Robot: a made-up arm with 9 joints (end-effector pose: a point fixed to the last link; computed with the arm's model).
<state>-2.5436 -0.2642 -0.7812 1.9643 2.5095 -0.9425 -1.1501 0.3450 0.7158</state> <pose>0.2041 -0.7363 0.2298 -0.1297 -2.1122 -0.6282</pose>
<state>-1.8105 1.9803 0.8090 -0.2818 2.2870 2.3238 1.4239 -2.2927 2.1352</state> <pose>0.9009 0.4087 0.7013 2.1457 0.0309 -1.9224</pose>
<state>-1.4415 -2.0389 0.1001 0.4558 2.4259 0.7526 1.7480 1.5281 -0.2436</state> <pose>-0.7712 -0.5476 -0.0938 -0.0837 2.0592 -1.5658</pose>
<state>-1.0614 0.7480 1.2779 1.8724 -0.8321 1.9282 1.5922 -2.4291 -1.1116</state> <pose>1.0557 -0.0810 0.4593 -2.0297 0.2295 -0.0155</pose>
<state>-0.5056 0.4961 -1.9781 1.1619 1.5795 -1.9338 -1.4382 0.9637 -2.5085</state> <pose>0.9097 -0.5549 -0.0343 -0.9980 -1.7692 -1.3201</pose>
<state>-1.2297 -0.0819 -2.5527 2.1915 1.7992 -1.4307 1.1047 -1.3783 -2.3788</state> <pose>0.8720 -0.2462 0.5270 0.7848 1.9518 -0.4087</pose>
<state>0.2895 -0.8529 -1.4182 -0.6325 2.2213 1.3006 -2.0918 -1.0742 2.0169</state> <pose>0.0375 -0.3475 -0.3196 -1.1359 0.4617 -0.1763</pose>
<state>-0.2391 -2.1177 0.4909 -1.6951 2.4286 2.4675 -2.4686 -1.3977 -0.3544</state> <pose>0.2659 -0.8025 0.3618 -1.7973 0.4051 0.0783</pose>
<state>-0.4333 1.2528 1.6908 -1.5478 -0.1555 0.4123 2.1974 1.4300 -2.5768</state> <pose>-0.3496 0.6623 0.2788 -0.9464 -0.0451 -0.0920</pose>
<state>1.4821 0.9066 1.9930 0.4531 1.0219 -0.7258 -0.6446 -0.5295 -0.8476</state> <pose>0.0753 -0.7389 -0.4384 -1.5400 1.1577 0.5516</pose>
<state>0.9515 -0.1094 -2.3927 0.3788 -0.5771 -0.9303 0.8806 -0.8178 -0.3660</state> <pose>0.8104 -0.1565 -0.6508 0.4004 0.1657 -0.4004</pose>
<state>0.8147 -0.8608 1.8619 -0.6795 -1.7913 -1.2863 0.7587 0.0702 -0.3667</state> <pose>0.0357 -0.1780 0.3410 1.2549 2.7839 0.1162</pose>
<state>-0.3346 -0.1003 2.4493 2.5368 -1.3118 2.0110 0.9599 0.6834 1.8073</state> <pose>0.8467 -0.4421 0.2930 2.7425 -0.5206 0.3812</pose>
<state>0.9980 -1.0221 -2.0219 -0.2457 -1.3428 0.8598 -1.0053 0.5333 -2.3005</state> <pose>0.5937 0.4144 -0.1413 -0.1412 1.9541 0.8859</pose>
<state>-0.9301 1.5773 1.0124 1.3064 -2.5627 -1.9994 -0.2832 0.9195 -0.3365</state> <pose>1.0013 -0.0957 0.5652 -1.4990 0.7269 -0.2888</pose>
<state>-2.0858 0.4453 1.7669 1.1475 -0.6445 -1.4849 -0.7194 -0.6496 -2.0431</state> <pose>0.6047 0.2188 0.2429 2.2976 0.8025 0.5852</pose>
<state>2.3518 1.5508 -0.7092 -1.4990 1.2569 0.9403 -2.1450 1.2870 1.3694</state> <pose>0.7503 -0.2199 0.1868 1.1904 0.0927 0.2384</pose>
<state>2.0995 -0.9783 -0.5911 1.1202 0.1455 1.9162 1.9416 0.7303 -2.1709</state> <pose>0.3652 0.0649 0.3541 -0.6512 1.6379 -2.2655</pose>
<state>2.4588 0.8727 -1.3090 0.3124 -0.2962 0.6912 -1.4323 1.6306 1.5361</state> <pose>0.2226 0.6888 0.7109 -1.1807 0.5729 0.6837</pose>
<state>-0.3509 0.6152 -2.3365 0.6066 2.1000 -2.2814 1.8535 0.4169 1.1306</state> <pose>0.0960 -0.5075 0.0211 -2.6675 -0.9646 1.3185</pose>
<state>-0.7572 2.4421 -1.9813 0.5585 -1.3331 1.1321 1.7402 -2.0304 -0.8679</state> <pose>-0.6626 0.3171 -0.4815 0.4835 2.1134 0.0288</pose>
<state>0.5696 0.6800 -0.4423 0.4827 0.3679 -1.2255 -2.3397 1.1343 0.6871</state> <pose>0.1822 0.1897 -0.1214 -0.2668 -0.9001 -1.7556</pose>
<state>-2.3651 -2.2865 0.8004 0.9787 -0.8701 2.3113 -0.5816 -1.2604 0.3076</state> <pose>-0.7684 -0.1046 -0.0646 -1.3241 2.0375 0.7958</pose>
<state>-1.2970 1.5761 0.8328 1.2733 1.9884 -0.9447 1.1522 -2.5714 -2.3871</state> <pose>0.8973 -0.1803 0.4240 1.0384 0.9604 -2.7047</pose>
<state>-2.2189 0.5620 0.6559 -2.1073 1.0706 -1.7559 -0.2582 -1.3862 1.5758</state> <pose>0.3385 0.1203 -0.4704 0.7402 -1.8905 -0.8115</pose>
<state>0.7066 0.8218 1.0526 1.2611 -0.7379 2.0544 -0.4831 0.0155 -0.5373</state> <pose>0.8606 -0.7367 -0.0014 -0.4194 1.1097 -2.0003</pose>
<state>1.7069 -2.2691 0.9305 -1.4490 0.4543 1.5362 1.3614 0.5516 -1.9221</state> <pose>0.1058 0.0195 -0.3862 0.5820 -2.6745 -0.2955</pose>
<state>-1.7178 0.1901 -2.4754 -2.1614 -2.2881 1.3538 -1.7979 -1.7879 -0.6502</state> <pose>-0.4041 -0.2128 0.3877 0.3515 1.3052 1.0482</pose>
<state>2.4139 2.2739 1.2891 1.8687 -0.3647 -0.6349 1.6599 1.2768 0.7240</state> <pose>-0.2142 -0.0491 -1.0003 1.0765 1.3896 -0.8872</pose>
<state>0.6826 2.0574 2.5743 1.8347 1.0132 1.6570 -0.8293 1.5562 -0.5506</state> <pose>-0.8669 -0.7347 0.2701 1.1719 -2.0664 0.1224</pose>
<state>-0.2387 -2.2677 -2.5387 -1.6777 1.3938 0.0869 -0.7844 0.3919 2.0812</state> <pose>0.4805 0.0220 -0.4631 1.6550 -0.9775 -1.5504</pose>
